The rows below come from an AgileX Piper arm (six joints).
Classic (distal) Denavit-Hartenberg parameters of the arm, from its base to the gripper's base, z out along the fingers. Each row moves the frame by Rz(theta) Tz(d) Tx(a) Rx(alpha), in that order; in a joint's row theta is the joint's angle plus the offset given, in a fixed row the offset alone. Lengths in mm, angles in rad.
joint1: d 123; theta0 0; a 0; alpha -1.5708
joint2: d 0; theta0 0.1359; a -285.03; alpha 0
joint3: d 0; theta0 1.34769; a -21.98; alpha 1.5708
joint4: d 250.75; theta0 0; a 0; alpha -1.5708
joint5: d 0; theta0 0; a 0; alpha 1.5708
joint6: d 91; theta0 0; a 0; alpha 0
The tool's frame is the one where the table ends.
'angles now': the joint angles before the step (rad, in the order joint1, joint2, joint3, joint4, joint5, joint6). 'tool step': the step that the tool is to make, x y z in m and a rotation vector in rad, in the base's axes. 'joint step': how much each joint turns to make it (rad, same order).
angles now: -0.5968, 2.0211, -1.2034, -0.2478, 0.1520, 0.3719
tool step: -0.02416, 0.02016, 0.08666, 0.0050, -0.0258, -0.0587
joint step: 0.0160, -0.2485, 0.0000, 0.0583, 0.2352, -0.0001
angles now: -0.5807, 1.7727, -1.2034, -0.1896, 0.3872, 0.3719
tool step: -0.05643, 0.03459, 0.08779, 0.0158, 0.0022, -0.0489
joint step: 0.0000, -0.2984, 0.0000, 0.0439, 0.3117, -0.0187
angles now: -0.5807, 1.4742, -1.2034, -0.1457, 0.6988, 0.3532
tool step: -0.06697, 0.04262, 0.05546, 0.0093, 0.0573, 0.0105
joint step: -0.0001, -0.2598, 0.0011, 0.0207, 0.3077, -0.0679
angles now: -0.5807, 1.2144, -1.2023, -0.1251, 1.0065, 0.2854
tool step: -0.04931, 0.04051, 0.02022, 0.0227, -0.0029, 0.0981
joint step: 0.0000, -0.1991, 0.0405, 0.0919, 0.1607, -0.1207
